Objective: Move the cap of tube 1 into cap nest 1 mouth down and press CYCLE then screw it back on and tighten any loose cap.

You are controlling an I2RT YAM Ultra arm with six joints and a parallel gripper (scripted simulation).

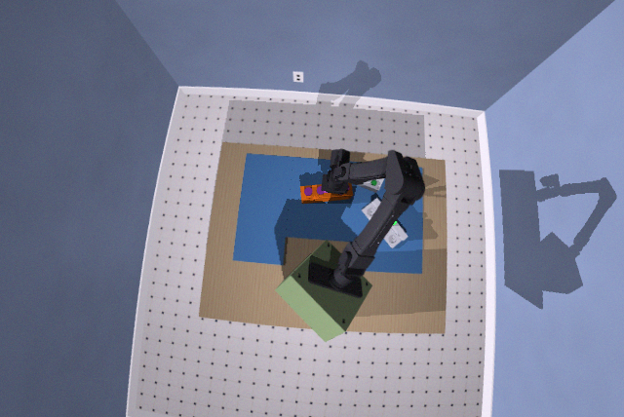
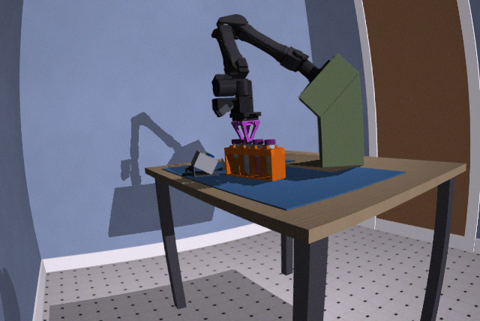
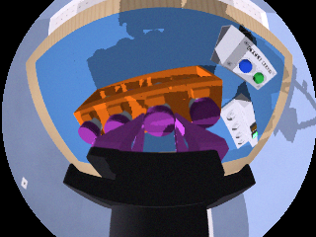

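My hand is 50 mm short of the green key READY, 190 mm to the left of it and 50 mm above it. Round my hand: blue key CYCLE (60 mm ahead, 140 mm to the right, 50 mm below); grey key box (70 mm ahead, 160 mm to the right, 60 mm below).
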